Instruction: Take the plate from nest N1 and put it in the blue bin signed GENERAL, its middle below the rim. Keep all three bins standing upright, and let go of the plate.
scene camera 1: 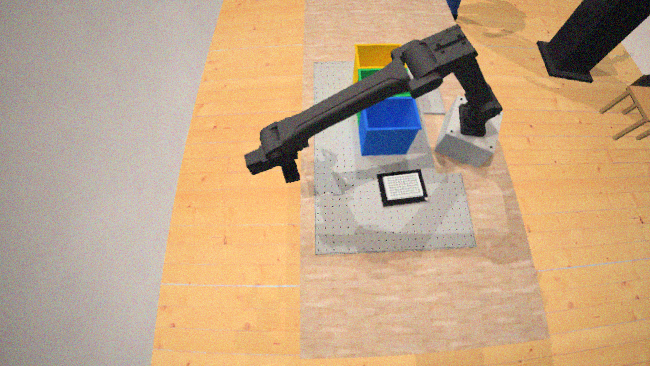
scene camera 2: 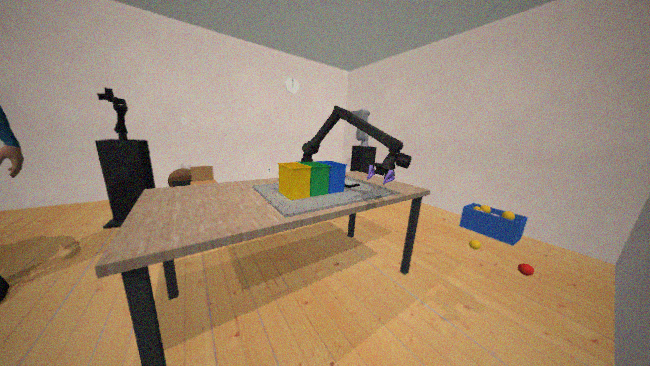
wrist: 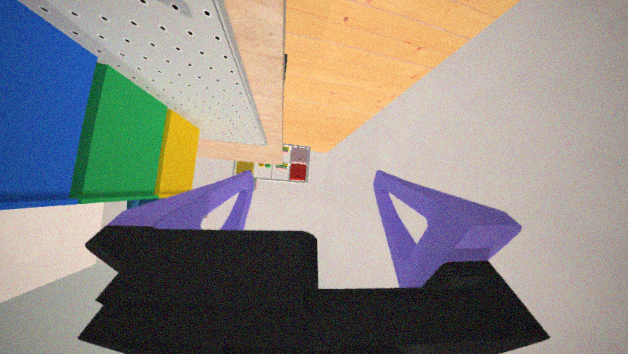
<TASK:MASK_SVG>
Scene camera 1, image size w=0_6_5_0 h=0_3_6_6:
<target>blue bin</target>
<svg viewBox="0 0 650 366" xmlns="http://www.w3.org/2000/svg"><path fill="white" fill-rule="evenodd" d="M415 99L412 97L389 97L361 111L359 123L361 156L401 155L407 153L417 132L422 130Z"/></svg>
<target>yellow bin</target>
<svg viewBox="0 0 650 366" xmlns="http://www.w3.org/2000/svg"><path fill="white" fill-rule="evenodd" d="M353 84L358 82L358 69L382 69L392 61L391 51L400 47L401 44L355 44Z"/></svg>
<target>white plate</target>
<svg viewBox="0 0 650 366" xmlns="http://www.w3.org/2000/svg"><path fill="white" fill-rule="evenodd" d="M418 173L383 177L387 200L423 196Z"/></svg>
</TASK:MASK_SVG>
